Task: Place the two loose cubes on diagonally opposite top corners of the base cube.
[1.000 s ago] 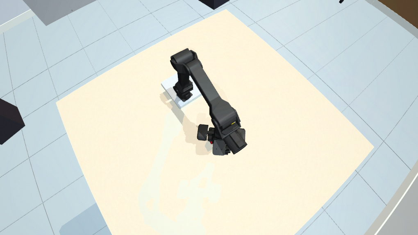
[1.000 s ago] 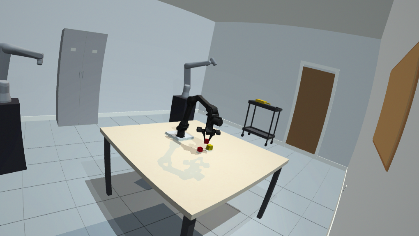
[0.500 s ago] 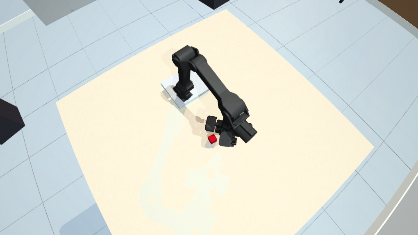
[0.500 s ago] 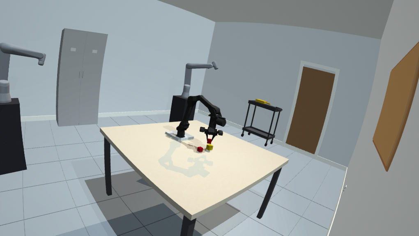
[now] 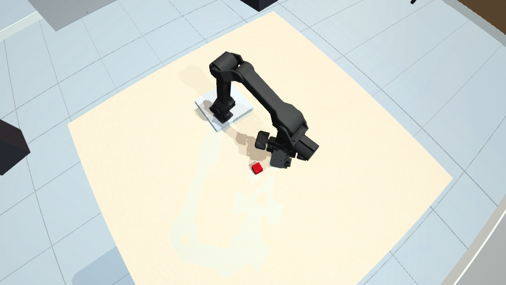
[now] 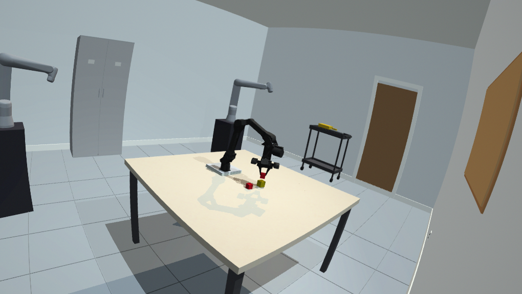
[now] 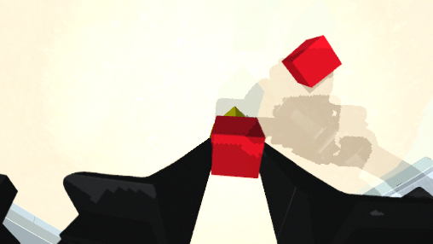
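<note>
Now: the yellow base cube 1 cm behind my gripper tip, 2 cm to the left of it and 7 cm below it.
</note>
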